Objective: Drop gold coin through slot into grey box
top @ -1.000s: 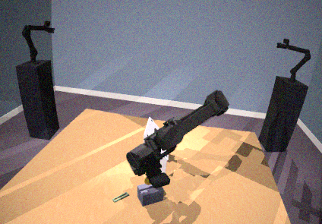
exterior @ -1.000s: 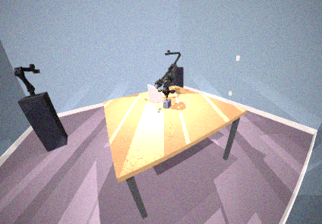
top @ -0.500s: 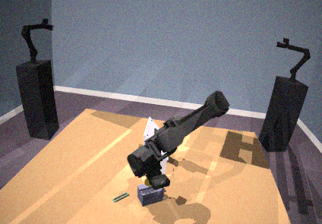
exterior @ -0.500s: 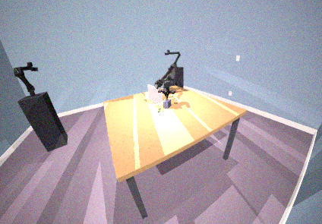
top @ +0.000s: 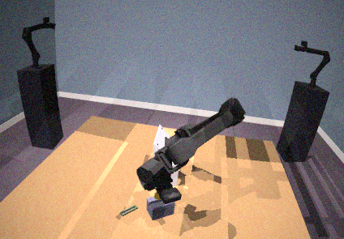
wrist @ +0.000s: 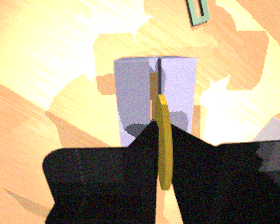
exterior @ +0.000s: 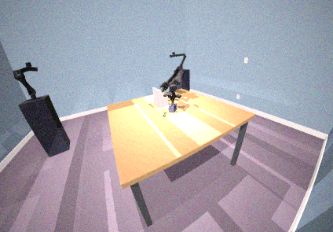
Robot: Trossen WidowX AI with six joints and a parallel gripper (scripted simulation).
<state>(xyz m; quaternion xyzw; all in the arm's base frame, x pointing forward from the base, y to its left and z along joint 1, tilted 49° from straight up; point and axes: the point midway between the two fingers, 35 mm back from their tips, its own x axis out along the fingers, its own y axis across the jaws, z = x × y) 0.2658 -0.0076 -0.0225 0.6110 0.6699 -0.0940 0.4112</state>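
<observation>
The gold coin lies 2 cm above my gripper tip.
</observation>
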